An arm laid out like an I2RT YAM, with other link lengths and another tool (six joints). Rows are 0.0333 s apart.
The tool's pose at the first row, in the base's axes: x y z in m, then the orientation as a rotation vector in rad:
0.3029 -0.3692 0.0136 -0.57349 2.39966 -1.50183
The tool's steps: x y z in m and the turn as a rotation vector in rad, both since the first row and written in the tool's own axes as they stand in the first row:
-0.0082 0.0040 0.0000 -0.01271 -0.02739 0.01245
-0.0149 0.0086 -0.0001 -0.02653 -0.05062 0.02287
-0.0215 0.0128 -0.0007 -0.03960 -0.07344 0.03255
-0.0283 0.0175 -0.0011 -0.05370 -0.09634 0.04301
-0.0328 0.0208 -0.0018 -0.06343 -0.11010 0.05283
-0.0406 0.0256 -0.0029 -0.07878 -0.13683 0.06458
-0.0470 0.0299 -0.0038 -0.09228 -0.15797 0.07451
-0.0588 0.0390 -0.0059 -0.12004 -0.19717 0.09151
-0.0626 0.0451 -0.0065 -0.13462 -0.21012 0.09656
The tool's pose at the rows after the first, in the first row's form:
0.3094 -0.3639 0.0100 -0.57704 2.38944 -1.46522
0.3145 -0.3590 0.0060 -0.58072 2.38310 -1.43100
0.3193 -0.3539 0.0025 -0.58480 2.37616 -1.39834
0.3242 -0.3486 -0.0015 -0.58800 2.36964 -1.36432
0.3273 -0.3447 -0.0042 -0.58569 2.36631 -1.34120
0.3329 -0.3384 -0.0080 -0.58953 2.35716 -1.30324
0.3374 -0.3331 -0.0114 -0.59192 2.35067 -1.27162
0.3453 -0.3225 -0.0186 -0.59831 2.34011 -1.21083
0.3472 -0.3179 -0.0238 -0.60204 2.34057 -1.18503

